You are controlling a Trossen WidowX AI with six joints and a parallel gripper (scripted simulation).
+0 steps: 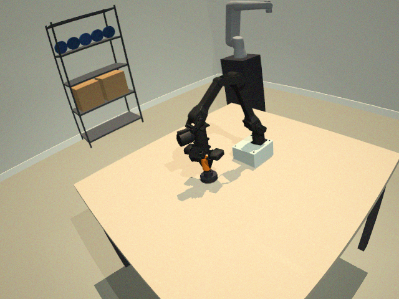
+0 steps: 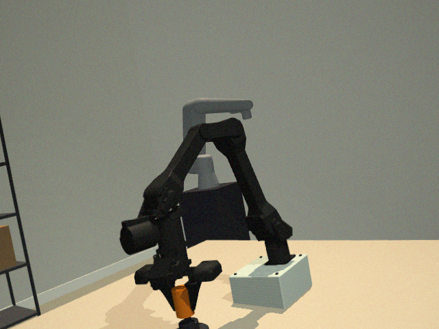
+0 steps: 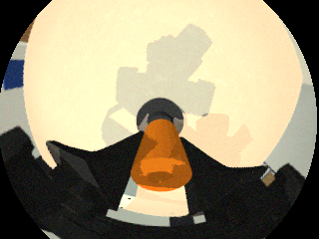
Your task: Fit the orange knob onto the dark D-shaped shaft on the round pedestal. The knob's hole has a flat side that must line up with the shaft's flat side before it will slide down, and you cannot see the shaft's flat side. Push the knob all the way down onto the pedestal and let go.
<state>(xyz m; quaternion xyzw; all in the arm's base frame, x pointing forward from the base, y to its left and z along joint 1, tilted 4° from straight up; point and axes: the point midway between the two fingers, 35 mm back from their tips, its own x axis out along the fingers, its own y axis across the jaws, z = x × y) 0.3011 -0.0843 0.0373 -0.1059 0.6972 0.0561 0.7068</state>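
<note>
Now: gripper tip 20 mm below the orange knob. The rest, counted from my gripper tip: dark round pedestal: 40 mm below.
</note>
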